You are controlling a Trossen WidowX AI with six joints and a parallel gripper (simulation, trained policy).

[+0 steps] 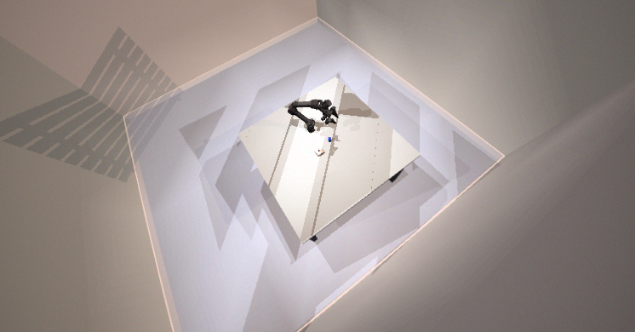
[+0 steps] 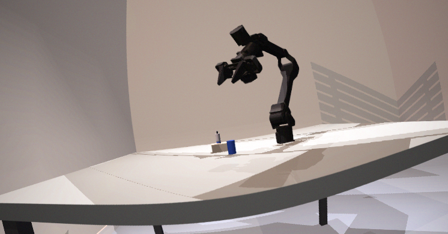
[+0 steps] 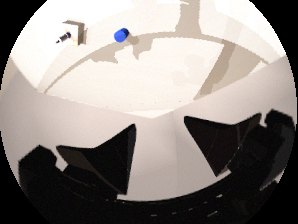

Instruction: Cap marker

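The blue cap is 10 mm ahead of my gripper tip, 100 mm to the right of it and 220 mm below it. From my gripper tip the other things lie so: tan holder block 50 mm ahead, 260 mm to the right, 220 mm below.
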